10 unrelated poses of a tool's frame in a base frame.
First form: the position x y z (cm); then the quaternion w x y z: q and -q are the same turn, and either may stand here.
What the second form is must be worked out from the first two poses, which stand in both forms.
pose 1, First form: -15.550 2.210 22.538 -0.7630 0.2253 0.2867 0.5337
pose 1, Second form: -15.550 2.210 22.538 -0.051 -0.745 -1.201
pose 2, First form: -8.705 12.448 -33.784 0.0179 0.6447 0.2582 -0.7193
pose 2, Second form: -8.705 12.448 -33.784 -1.470 1.213 2.072
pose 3, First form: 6.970 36.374 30.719 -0.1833 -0.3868 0.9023 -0.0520
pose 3, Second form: 6.970 36.374 30.719 3.090 -0.380 -2.322
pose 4, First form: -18.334 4.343 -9.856 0.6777 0.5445 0.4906 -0.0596
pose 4, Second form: -18.334 4.343 -9.856 1.680 0.818 0.725
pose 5, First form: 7.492 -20.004 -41.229 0.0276 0.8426 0.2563 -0.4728
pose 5, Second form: 7.492 -20.004 -41.229 -2.800 0.946 0.766
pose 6, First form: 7.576 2.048 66.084 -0.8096 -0.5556 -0.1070 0.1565
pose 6, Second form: 7.576 2.048 66.084 1.177 0.355 -0.144
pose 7, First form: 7.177 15.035 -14.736 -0.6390 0.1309 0.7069 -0.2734
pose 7, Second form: 7.177 15.035 -14.736 -1.632 -0.983 1.843
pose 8, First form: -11.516 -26.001 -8.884 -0.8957 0.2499 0.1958 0.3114
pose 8, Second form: -11.516 -26.001 -8.884 -0.387 -0.531 -0.563
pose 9, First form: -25.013 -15.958 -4.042 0.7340 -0.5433 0.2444 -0.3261
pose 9, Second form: -25.013 -15.958 -4.042 -1.276 0.004 -0.839
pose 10, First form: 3.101 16.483 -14.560 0.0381 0.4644 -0.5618 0.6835
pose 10, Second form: 3.101 16.483 -14.560 -1.656 -0.745 -2.449
